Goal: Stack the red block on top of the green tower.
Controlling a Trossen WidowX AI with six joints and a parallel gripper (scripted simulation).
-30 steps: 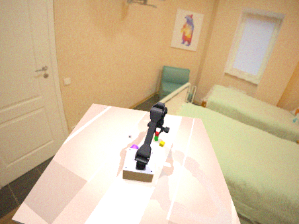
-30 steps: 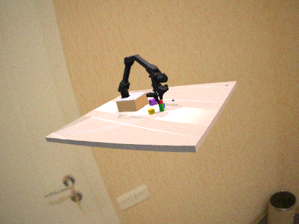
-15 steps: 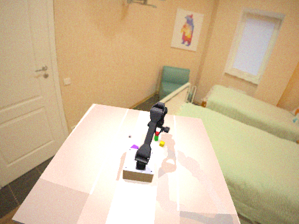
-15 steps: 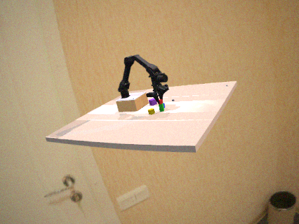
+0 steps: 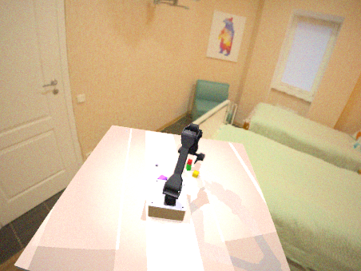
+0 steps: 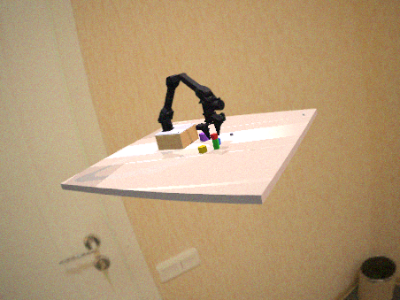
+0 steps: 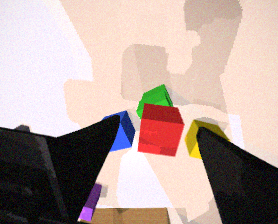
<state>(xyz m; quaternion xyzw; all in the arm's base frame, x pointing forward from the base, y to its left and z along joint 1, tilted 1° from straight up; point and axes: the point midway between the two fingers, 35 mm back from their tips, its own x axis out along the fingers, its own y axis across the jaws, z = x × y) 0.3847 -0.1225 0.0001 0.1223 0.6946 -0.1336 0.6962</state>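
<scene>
My gripper tip is 1 cm below the red block. Round my gripper tip: blue block (2 cm behind, 6 cm to the left, 5 cm below); then dark block (23 cm to the left, 6 cm below); then yellow block (6 cm behind, 5 cm to the right, 5 cm below).
</scene>
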